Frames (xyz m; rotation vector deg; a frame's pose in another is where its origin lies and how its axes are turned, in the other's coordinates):
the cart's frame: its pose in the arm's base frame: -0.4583 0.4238 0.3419 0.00 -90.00 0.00
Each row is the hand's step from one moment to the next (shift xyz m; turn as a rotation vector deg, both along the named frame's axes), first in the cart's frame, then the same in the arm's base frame.
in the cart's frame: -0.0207 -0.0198 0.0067 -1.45 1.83 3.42
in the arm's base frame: -0.0067 -0.0198 -0.0207 -3.42 1.83 -1.45
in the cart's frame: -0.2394 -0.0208 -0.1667 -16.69 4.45 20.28
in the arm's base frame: 0.1667 -0.0208 -0.2394 -20.28 4.45 -16.69
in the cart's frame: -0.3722 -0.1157 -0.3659 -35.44 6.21 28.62
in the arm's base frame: 0.3659 -0.1157 -0.3722 -28.62 6.21 -35.44
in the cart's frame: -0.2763 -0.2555 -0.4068 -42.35 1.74 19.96
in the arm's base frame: 0.4068 -0.2555 -0.2763 -19.96 1.74 -42.35
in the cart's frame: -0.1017 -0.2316 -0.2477 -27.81 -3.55 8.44
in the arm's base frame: 0.2477 -0.2316 -0.1017 -8.44 -3.55 -27.81
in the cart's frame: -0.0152 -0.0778 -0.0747 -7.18 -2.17 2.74
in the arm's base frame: 0.0747 -0.0778 -0.0152 -2.74 -2.17 -7.18
